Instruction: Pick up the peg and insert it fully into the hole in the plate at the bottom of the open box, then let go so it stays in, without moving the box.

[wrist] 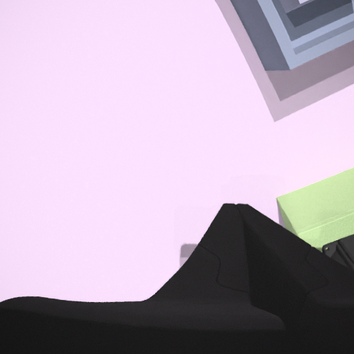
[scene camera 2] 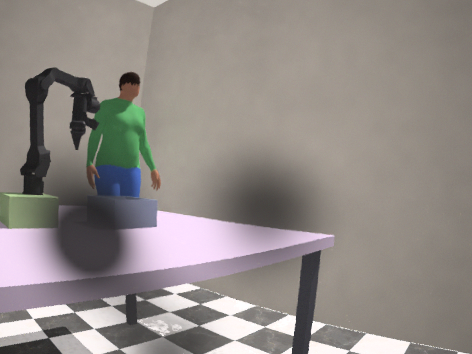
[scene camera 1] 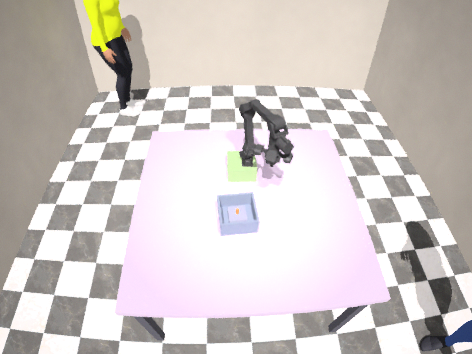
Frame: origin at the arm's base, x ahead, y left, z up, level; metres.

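Seen in the pictures: gripper, between the fingertips: (scene camera 2: pixel 76 149) (scene camera 1: pixel 271 166); arm's base, origin of its link: (scene camera 2: pixel 32 194) (scene camera 1: pixel 247 162).
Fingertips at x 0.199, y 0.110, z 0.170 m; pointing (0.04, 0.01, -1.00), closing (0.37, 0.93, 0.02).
Offsets run from my fingertips to a thing's top centre. Level surfaces: height alone.
The orange peg @[dy -0.165, dx +0.133, dz -0.179 m] (scene camera 1: pixel 237 211) shows as a small upright spot at the middle of the pale plate @[dy -0.164, dx +0.133, dz -0.206 m] (scene camera 1: pixel 243 216), at the hole, inside the open blue-grey box @[dy -0.164, dx +0.133, dz -0.169 m] (scene camera 1: pixel 239 229) (scene camera 2: pixel 135 215) (wrist: pixel 255 35). How deep it sits is too small to tell. Box walls hide it in scene camera 2, and it does not show in the wrist view. My gripper (scene camera 1: pixel 270 161) (scene camera 2: pixel 76 148) (wrist: pixel 233 215) is shut and empty, pointing down, high above the table, behind and to the right of the box in scene camera 1. Its fingertips touch each other in the wrist view.
The arm's base stands on a green block (scene camera 1: pixel 242 175) (scene camera 2: pixel 30 214) (wrist: pixel 320 200) behind the box in scene camera 1. Box and block stand on the pink table @[dz -0.267 m] (scene camera 1: pixel 175 260) (scene camera 2: pixel 210 245) (wrist: pixel 100 125). People stand on the floor away from the table. Dark blurs cover parts of scene camera 2.
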